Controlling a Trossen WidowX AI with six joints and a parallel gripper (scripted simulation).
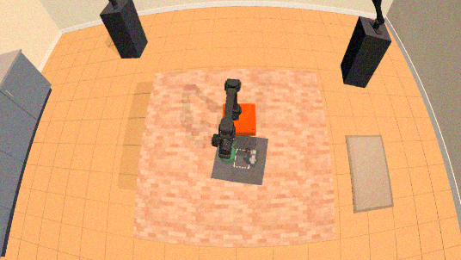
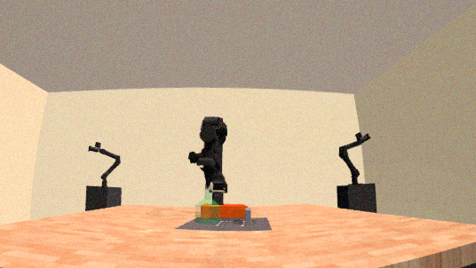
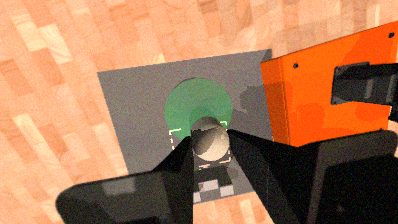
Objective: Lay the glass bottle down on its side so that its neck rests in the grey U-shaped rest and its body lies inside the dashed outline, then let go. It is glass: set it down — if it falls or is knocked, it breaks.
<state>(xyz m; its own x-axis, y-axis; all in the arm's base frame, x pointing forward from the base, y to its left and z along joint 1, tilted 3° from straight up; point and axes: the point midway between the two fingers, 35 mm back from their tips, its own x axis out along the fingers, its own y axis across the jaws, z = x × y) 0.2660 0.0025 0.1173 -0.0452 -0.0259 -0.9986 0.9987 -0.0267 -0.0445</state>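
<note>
The dark grey mat is 150 mm below my gripper tip and 70 mm to the left of it. Also, from my gripper tip: green glass bottle 50 mm below.
</note>
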